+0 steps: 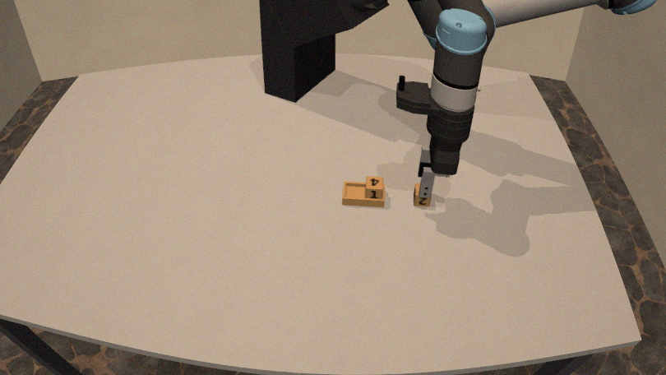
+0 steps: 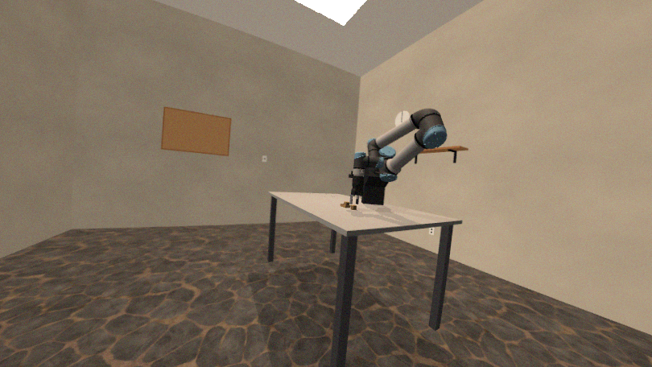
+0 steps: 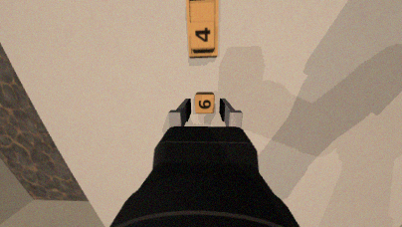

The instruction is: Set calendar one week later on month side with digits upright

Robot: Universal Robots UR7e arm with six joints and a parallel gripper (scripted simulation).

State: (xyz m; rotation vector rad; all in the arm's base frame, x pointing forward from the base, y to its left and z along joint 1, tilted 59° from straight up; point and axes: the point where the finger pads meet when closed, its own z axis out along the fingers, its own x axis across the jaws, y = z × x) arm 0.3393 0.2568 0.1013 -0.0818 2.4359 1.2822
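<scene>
My hand is 40 mm above the cube. Round my hand: orange tray: 30 mm ahead, 100 mm to the right, 50 mm below.
</scene>
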